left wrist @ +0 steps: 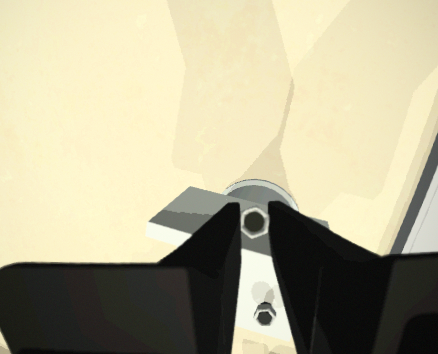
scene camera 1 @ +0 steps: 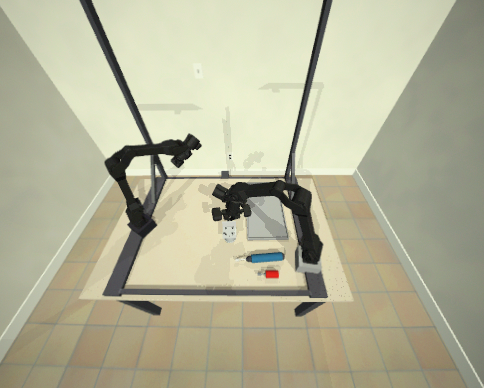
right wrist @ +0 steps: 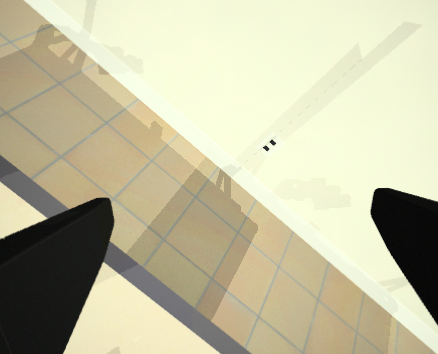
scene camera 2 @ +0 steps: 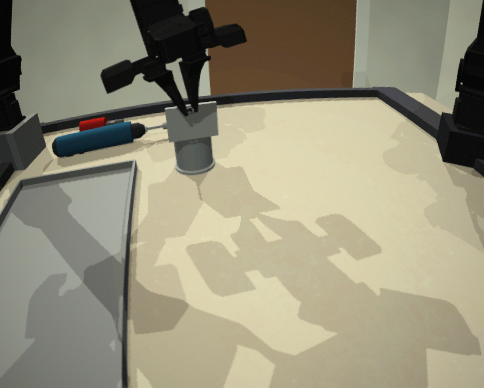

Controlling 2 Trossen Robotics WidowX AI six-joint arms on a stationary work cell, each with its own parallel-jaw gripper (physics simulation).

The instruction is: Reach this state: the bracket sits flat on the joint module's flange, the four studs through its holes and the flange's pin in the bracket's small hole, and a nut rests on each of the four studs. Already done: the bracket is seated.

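Where they show: left gripper, fingertip midpoint: [left wrist: 253, 213] [scene camera 1: 229, 220] [scene camera 2: 191, 113]; right gripper, fingertip midpoint: [right wrist: 241, 205]; left arm's base, link origin: [scene camera 1: 309, 256] [scene camera 2: 6, 125]; right arm's base, link origin: [scene camera 1: 140, 222] [scene camera 2: 470, 125].
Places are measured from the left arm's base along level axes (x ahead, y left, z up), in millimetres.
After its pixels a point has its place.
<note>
The pale bracket [scene camera 1: 229, 232] {y -73, x 393, z -13 mm} [scene camera 2: 204, 129] {y -109, x 417, z -7 mm} [left wrist: 255, 270] {y -82, x 388, z -13 mm} lies on top of the round grey joint module [scene camera 2: 194, 159] {y -106, x 398, z -55 mm} [left wrist: 257, 191] {y -106, x 403, z -59 mm}, with its raised grey plate toward scene camera 2. My left gripper [scene camera 1: 230, 219] {y -123, x 402, z 23 mm} [scene camera 2: 191, 111] {y -123, x 402, z 23 mm} [left wrist: 253, 213] {y -123, x 402, z 23 mm} is shut on a hex nut [left wrist: 254, 222] {y -122, x 401, z 29 mm}, close above the bracket by the raised plate. Another nut [left wrist: 264, 316] {y -66, x 374, z -3 mm} shows at a stud position on the bracket. The other studs are hidden by the fingers or too small to tell. My right gripper [scene camera 1: 190, 154] {y -466, x 716, z 167 mm} [right wrist: 241, 205] {y -466, x 716, z 167 mm} is open and empty, raised high away from the bracket.
A grey tray [scene camera 1: 267, 238] {y -98, x 195, z -66 mm} [scene camera 2: 131, 215] {y -214, x 324, z -71 mm} [left wrist: 416, 200] {y -140, x 310, z -72 mm} lies beside the module. A blue-handled tool [scene camera 1: 266, 257] {y 17, x 194, z -40 mm} [scene camera 2: 92, 139] {y -8, x 197, z -50 mm} lies with its thin shaft toward the module, and a small red-handled tool [scene camera 1: 271, 274] {y 90, x 165, z -46 mm} [scene camera 2: 93, 124] {y 71, x 168, z -51 mm} lies beyond it. A dark frame [scene camera 1: 215, 292] {y 201, x 402, z -59 mm} borders the table.
</note>
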